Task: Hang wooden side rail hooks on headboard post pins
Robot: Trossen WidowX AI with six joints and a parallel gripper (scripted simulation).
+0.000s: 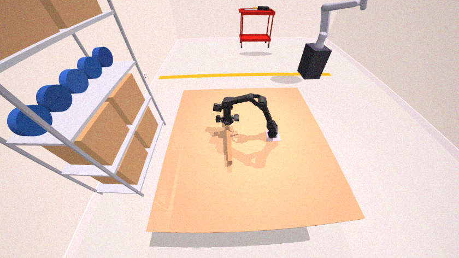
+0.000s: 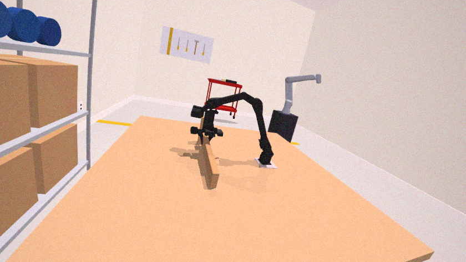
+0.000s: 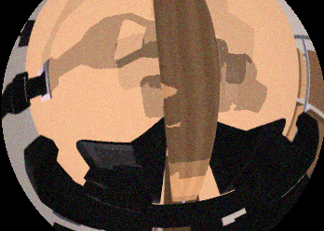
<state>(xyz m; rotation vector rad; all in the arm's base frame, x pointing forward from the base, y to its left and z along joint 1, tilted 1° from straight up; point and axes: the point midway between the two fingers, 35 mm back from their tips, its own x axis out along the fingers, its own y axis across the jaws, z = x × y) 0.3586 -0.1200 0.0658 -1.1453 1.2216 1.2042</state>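
My gripper tip is 10 mm past the wooden headboard post, 130 mm to the left of it and 40 mm below it.
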